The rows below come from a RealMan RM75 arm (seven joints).
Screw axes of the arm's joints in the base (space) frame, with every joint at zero. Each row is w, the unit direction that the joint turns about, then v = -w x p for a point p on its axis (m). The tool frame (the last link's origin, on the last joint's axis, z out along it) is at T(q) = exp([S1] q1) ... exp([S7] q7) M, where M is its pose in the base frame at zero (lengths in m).
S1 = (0, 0, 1, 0, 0, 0)
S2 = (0, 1, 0, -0.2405, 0, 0)
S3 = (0, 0, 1, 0, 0, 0)
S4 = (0, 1, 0, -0.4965, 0, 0)
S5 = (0, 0, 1, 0, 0, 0)
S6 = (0, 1, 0, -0.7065, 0, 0)
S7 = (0, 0, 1, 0, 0, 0)
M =
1 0 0 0
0 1 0 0
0 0 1 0.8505
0 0 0 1
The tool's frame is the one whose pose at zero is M.
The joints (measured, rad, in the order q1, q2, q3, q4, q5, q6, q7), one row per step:
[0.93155 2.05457 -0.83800 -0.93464 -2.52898 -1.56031 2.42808]
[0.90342 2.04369 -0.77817 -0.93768 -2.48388 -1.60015 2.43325]
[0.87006 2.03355 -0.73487 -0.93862 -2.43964 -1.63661 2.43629]
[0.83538 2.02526 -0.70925 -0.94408 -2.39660 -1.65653 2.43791]
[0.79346 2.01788 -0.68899 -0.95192 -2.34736 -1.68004 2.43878]
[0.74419 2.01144 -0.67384 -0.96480 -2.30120 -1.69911 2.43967]
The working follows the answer.
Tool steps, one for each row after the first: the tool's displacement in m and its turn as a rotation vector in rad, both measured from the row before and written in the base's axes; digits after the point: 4 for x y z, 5 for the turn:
[0.0086 -0.0050 0.0104 0.00453 0.08143 -0.05199]
[0.0101 -0.0066 0.0084 -0.00014 0.06938 -0.04414]
[0.0092 -0.0055 0.0073 0.01091 0.05385 -0.03107]
[0.0103 -0.0076 0.0071 0.00872 0.05530 -0.02941]
[0.0125 -0.0089 0.0074 0.01484 0.04601 -0.03113]

Tool pose at each row, in the base's axes (x y z in m, rotation vector in rad; rounded; the steps above come from the unrounded poses):
[0.1489 0.4180 0.0237 -2.63850 1.19739 -0.03233]
[0.1576 0.4129 0.0341 -2.62751 1.29022 0.06917]
[0.1676 0.4063 0.0425 -2.61696 1.36978 0.15455]
[0.1768 0.4008 0.0498 -2.59919 1.42196 0.22907]
[0.1871 0.3932 0.0569 -2.58220 1.47268 0.30478]
[0.1996 0.3843 0.0643 -2.55460 1.51831 0.37214]

